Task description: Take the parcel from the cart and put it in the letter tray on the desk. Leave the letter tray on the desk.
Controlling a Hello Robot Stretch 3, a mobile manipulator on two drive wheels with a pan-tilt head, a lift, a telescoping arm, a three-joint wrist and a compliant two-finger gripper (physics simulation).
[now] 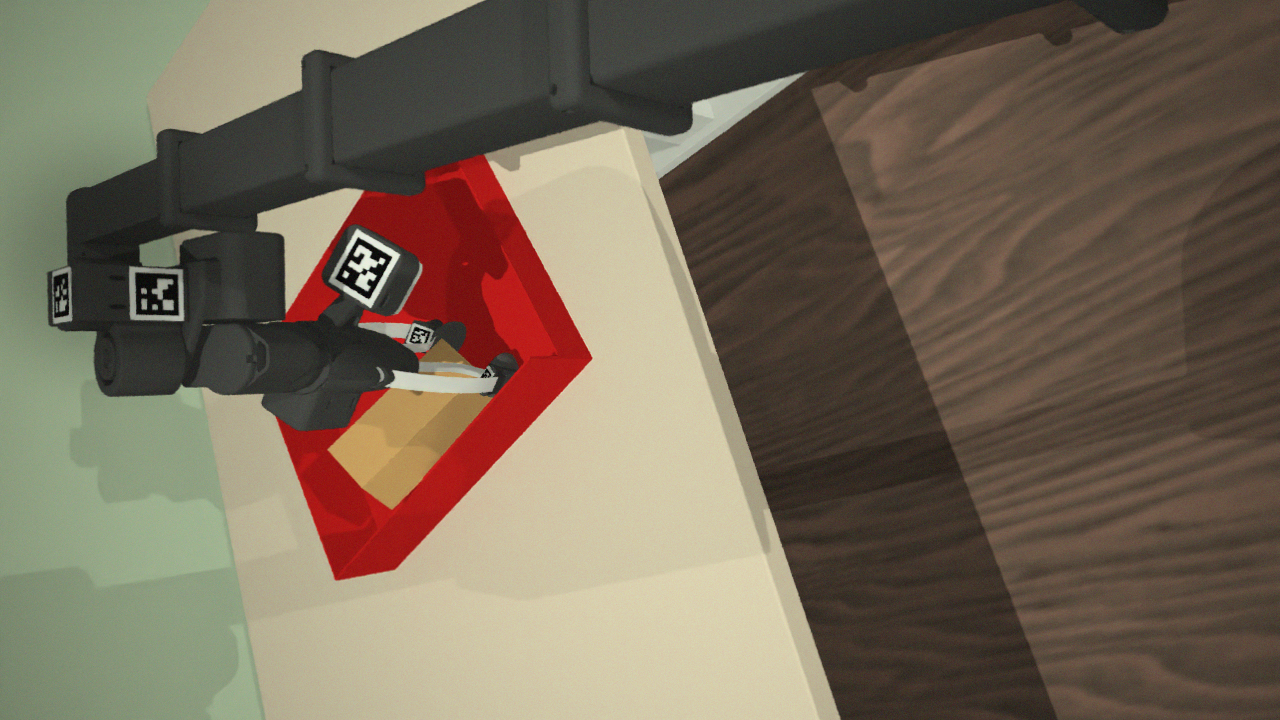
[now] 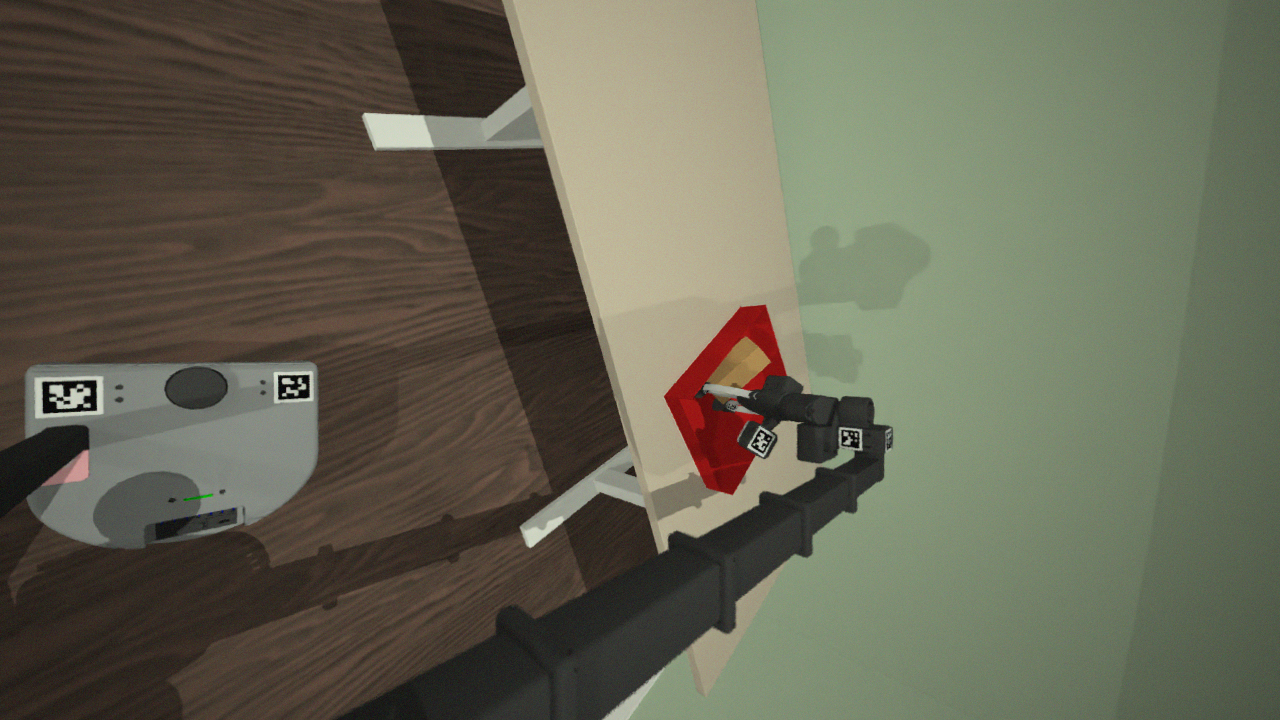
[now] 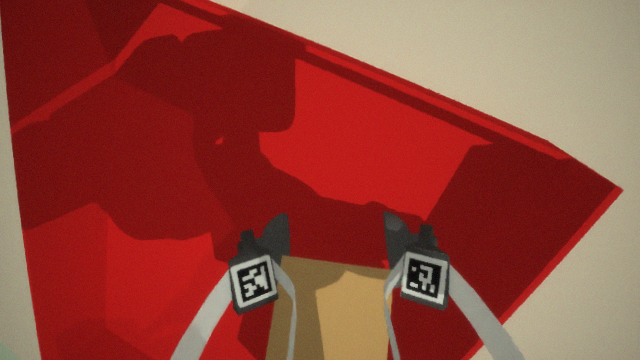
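Pixels of known places: gripper, fingertip midpoint: (image 1: 487, 358) (image 2: 704, 395); robot's base, link origin: (image 2: 197, 385).
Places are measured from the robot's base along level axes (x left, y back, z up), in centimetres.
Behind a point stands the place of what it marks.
Observation:
The parcel (image 1: 393, 447) {y -4.9, x -73.6, z 82.5 cm} (image 2: 738, 365) {y -4.3, x -72.6, z 81.6 cm} (image 3: 350, 320) is a tan block. It is inside the red letter tray (image 1: 460, 483) {y -8.8, x -76.2, z 74.0 cm} (image 2: 684, 416) {y 5.5, x -63.8, z 75.0 cm} (image 3: 540, 230), near one side wall, and lies nearly flat; whether its whole underside touches the tray floor is hidden. The tray stands on the beige desk (image 1: 644, 501) {y -9.5, x -56.1, z 72.1 cm} (image 2: 653, 179) {y -38.9, x -58.1, z 72.1 cm} (image 3: 550, 65). My gripper (image 1: 477, 351) {y 2.1, x -72.9, z 73.2 cm} (image 2: 717, 396) {y 2.1, x -72.9, z 73.2 cm} (image 3: 336, 236) {y 2.1, x -72.9, z 73.2 cm} is low inside the tray, shut on the parcel near one end. The finger pads stand at its two sides, and their contact is partly hidden behind the finger markers. The cart does not show.
A green wall (image 1: 98, 501) {y -12.3, x -132.6, z 84.3 cm} (image 2: 1011, 358) {y -5.6, x -135.0, z 119.0 cm} runs along the desk's far side. My arm (image 1: 447, 98) {y 9.3, x -31.7, z 107.9 cm} (image 2: 644, 591) {y 8.2, x -18.6, z 106.6 cm} reaches across the desk over one end of the tray. White desk legs (image 2: 402, 131) stand on the dark wooden floor (image 1: 1118, 268) {y 11.3, x -43.2, z 0.1 cm} (image 2: 268, 223) {y -35.4, x -10.9, z 0.0 cm} beside my grey base (image 2: 259, 447) {y 11.4, x -7.9, z 16.0 cm}.

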